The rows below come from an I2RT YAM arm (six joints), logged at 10 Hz.
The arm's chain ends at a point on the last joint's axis. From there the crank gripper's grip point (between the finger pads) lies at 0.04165 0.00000 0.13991 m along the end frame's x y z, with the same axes.
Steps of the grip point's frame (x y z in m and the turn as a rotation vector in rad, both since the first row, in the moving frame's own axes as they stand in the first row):
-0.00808 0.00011 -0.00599 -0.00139 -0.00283 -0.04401
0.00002 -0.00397 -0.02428 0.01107 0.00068 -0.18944
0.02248 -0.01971 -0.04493 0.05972 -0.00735 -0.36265
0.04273 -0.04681 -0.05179 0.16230 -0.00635 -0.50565
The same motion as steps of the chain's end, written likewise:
-0.00765 0.00174 -0.00611 -0.00139 -0.00283 -0.04401
0.00082 0.00542 -0.02420 0.01107 0.00068 -0.18944
0.02769 0.00305 -0.04453 0.05972 -0.00735 -0.36265
0.05439 -0.00527 -0.04857 0.16230 -0.00635 -0.50565

